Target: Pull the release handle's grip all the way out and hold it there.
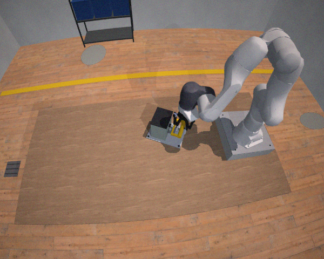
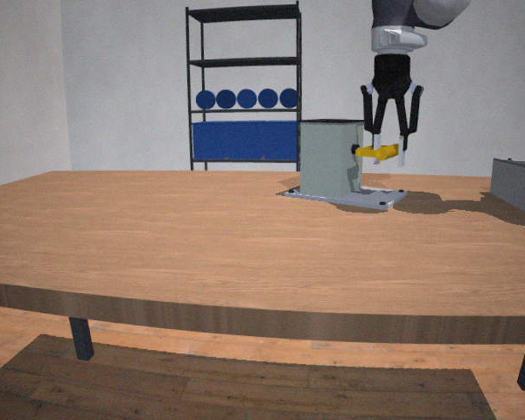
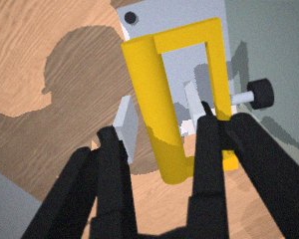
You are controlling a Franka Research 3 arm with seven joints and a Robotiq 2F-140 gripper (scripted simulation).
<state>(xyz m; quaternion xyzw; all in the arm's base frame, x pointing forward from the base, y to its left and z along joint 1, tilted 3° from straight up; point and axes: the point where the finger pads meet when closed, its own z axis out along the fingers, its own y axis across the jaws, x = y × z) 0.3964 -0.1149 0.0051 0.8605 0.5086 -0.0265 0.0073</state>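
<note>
Now: hand 80 mm short of the grey baseplate, 50 mm to the left of it and 100 mm above it.
</note>
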